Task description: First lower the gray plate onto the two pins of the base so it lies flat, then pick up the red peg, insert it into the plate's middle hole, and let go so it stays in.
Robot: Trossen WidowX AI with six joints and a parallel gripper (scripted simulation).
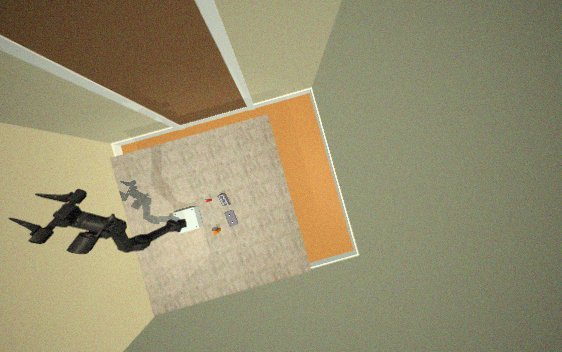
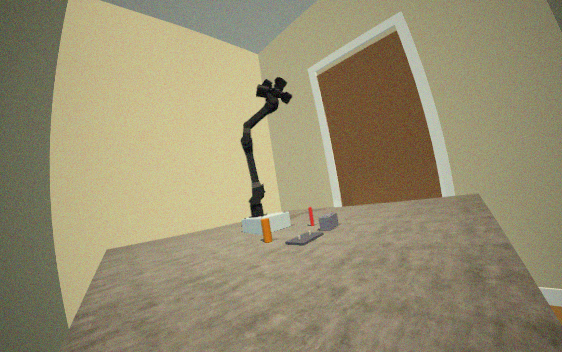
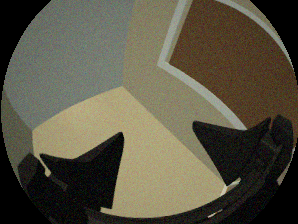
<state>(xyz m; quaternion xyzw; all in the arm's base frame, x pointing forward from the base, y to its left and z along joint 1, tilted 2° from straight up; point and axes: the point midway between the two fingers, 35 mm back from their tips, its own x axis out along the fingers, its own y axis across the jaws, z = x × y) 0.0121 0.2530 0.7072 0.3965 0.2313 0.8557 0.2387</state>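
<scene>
The gray plate lies 360 mm ahead of my gripper tip, 160 mm to the right of it and 750 mm below it. Round my gripper tip: flat base (380 mm ahead, 320 mm to the right, 780 mm below); then red peg (250 mm ahead, 140 mm to the right, 750 mm below); then orange cylinder (270 mm ahead, 390 mm to the right, 750 mm below).
</scene>
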